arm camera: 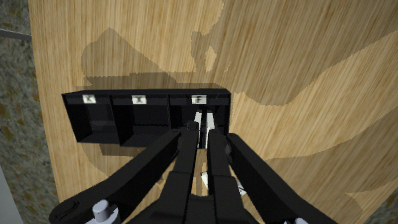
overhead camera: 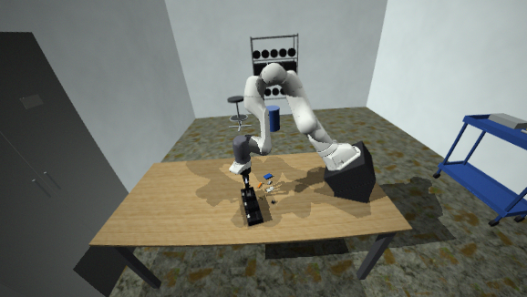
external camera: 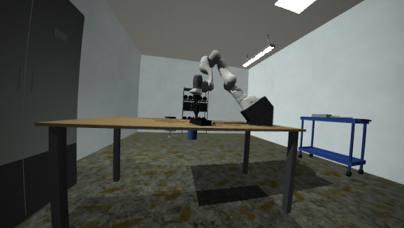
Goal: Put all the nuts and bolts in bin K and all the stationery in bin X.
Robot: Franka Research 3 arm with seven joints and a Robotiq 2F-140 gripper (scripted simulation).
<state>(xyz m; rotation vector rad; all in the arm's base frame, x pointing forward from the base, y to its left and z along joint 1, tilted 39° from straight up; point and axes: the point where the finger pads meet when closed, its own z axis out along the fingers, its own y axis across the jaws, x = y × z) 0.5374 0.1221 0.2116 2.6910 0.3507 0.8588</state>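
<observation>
The black bin row lies 90 mm to the left of my hand, 30 mm below it and 20 mm behind it. The rest, counted from my hand: brass bolt: 80 mm behind, 40 mm below, 20 mm to the left; orange cylinder: 90 mm to the right, 70 mm behind, 40 mm below; white domino: 140 mm behind, 50 mm to the right, 40 mm below.
</observation>
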